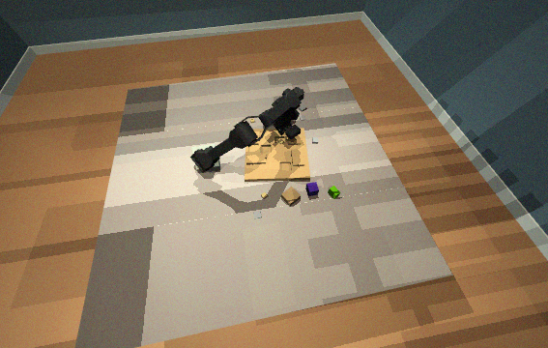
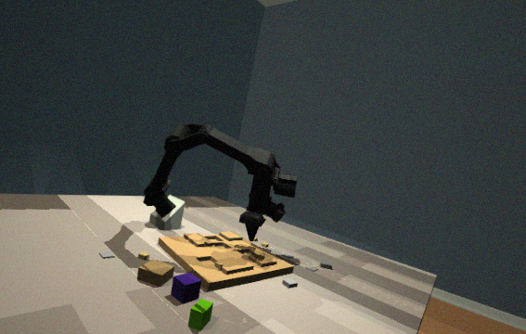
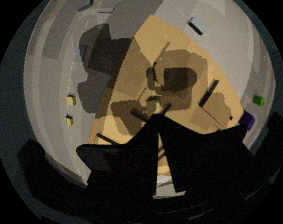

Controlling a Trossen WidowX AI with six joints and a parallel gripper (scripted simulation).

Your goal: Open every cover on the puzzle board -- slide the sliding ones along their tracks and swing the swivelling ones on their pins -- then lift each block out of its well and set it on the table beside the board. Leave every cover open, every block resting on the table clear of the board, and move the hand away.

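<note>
My gripper tip is 50 mm to the left of the tan puzzle board, 40 mm above it and 30 mm past it. The rest, counted from my gripper tip: purple block (280 mm to the right, 110 mm ahead, 40 mm below); then brown block (300 mm to the right, 50 mm below, 20 mm ahead); then green block (300 mm to the right, 210 mm ahead, 40 mm below).
</note>
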